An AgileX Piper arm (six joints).
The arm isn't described. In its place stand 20 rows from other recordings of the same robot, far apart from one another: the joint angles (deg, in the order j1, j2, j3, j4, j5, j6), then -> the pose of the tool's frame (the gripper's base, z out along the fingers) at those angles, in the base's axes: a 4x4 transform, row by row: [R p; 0 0 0 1], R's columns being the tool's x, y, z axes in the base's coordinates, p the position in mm.
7.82, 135.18, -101.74, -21.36, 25.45, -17.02 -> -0.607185 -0.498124 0.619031 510.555; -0.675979 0.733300 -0.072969 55.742; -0.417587 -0.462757 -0.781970 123.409; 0 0 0 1
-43.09, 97.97, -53.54, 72.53, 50.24, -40.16 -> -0.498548 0.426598 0.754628 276.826; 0.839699 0.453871 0.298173 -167.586; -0.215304 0.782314 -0.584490 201.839; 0 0 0 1
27.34, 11.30, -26.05, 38.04, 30.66, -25.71 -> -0.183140 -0.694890 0.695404 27.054; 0.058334 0.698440 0.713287 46.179; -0.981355 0.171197 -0.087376 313.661; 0 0 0 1
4.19, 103.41, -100.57, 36.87, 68.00, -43.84 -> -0.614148 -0.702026 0.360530 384.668; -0.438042 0.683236 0.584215 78.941; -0.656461 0.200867 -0.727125 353.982; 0 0 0 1
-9.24, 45.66, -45.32, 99.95, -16.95, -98.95 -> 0.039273 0.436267 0.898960 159.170; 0.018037 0.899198 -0.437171 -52.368; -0.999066 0.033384 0.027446 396.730; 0 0 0 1
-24.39, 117.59, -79.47, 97.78, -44.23, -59.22 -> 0.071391 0.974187 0.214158 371.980; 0.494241 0.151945 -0.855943 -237.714; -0.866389 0.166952 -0.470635 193.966; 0 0 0 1
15.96, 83.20, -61.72, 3.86, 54.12, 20.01 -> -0.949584 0.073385 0.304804 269.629; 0.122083 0.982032 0.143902 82.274; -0.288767 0.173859 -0.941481 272.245; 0 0 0 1
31.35, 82.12, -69.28, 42.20, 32.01, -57.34 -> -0.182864 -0.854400 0.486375 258.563; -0.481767 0.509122 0.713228 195.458; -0.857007 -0.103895 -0.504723 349.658; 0 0 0 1
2.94, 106.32, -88.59, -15.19, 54.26, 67.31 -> -0.448717 0.795375 0.407470 402.443; 0.809385 0.554997 -0.192029 1.290; -0.378880 0.243633 -0.892801 268.101; 0 0 0 1
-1.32, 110.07, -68.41, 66.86, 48.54, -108.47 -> -0.294079 -0.880826 0.371031 381.122; -0.558993 0.473386 0.680759 53.945; -0.775271 -0.007207 -0.631588 185.434; 0 0 0 1
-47.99, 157.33, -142.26, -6.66, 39.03, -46.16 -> -0.918865 0.089052 0.384391 387.142; -0.143546 0.831998 -0.535887 -439.745; -0.367534 -0.547585 -0.751711 105.591; 0 0 0 1
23.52, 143.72, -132.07, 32.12, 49.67, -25.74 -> -0.679296 -0.640015 0.359078 493.074; -0.358742 0.716452 0.598332 254.826; -0.640203 0.277628 -0.716284 186.577; 0 0 0 1
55.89, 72.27, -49.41, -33.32, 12.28, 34.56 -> -0.289249 -0.755611 0.587696 163.499; -0.370012 0.654475 0.659358 222.437; -0.882851 -0.026736 -0.468892 305.085; 0 0 0 1
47.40, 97.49, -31.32, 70.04, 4.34, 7.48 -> -0.868796 0.422800 0.257748 169.159; 0.493711 0.779569 0.385384 193.522; -0.037992 0.462073 -0.886028 108.252; 0 0 0 1
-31.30, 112.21, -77.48, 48.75, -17.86, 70.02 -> 0.735277 -0.087393 0.672109 378.286; 0.564320 -0.470287 -0.678508 -254.558; 0.375381 0.878176 -0.296474 237.598; 0 0 0 1
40.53, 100.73, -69.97, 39.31, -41.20, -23.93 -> 0.072247 -0.289053 0.954583 334.572; 0.222089 0.937718 0.267137 236.094; -0.972346 0.192702 0.131942 316.089; 0 0 0 1
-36.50, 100.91, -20.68, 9.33, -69.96, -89.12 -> -0.713460 -0.026360 0.700200 205.628; -0.698406 0.107461 -0.707588 -169.398; -0.056592 -0.993860 -0.095079 147.471; 0 0 0 1
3.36, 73.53, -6.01, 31.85, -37.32, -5.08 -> -0.379274 0.385515 0.841148 168.549; 0.321118 0.907410 -0.271092 -19.268; -0.867775 0.167289 -0.467953 149.857; 0 0 0 1
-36.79, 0.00, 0.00, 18.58, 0.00, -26.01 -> -0.008283 0.602875 0.797793 44.955; -0.155281 0.787367 -0.596608 -33.618; -0.987836 -0.128823 0.087093 213.281; 0 0 0 1
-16.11, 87.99, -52.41, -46.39, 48.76, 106.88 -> 0.128051 0.981748 0.140620 258.494; 0.794282 -0.016610 -0.607323 -126.230; -0.593902 0.189460 -0.781911 226.774; 0 0 0 1
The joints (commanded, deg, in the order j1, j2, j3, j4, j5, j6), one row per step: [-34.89, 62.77, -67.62, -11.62, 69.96, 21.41]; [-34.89, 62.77, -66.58, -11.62, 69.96, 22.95]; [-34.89, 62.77, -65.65, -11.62, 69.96, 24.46]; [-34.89, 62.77, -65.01, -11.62, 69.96, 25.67]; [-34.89, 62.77, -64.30, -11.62, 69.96, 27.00]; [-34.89, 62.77, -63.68, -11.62, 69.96, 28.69]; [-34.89, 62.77, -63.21, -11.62, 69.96, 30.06]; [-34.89, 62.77, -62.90, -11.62, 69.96, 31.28]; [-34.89, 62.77, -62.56, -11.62, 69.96, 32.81]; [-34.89, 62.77, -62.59, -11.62, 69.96, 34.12]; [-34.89, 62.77, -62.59, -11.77, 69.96, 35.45]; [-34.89, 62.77, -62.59, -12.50, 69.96, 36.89]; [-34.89, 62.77, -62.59, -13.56, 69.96, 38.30]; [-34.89, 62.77, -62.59, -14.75, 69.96, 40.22]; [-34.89, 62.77, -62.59, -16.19, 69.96, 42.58]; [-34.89, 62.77, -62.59, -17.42, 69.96, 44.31]
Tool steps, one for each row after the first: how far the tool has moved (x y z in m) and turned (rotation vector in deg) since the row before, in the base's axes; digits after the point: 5 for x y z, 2 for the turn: [-0.00023, 0.00016, -0.00523, 1.04, 0.18, -1.31]; [-0.00027, 0.00019, -0.00467, 0.95, 0.12, -1.30]; [-0.00022, 0.00015, -0.00321, 0.69, 0.02, -1.05]; [-0.00028, 0.00020, -0.00356, 0.75, 0.03, -1.16]; [-0.00027, 0.00019, -0.00311, 0.78, -0.18, -1.48]; [-0.00023, 0.00016, -0.00235, 0.61, -0.17, -1.21]; [-0.00016, 0.00011, -0.00155, 0.47, -0.23, -1.08]; [-0.00018, 0.00013, -0.00170, 0.56, -0.33, -1.36]; [0.00002, -0.00001, 0.00015, 0.29, -0.54, -1.16]; [-0.00013, -0.00018, 0.00005, 0.19, -0.44, -1.19]; [-0.00062, -0.00086, 0.00023, -0.26, -0.16, -1.34]; [-0.00091, -0.00125, 0.00036, -0.55, 0.02, -1.33]; [-0.00101, -0.00139, 0.00043, -0.57, -0.14, -1.79]; [-0.00122, -0.00167, 0.00057, -0.71, -0.23, -2.18]; [-0.00104, -0.00142, 0.00053, -0.68, -0.10, -1.60]
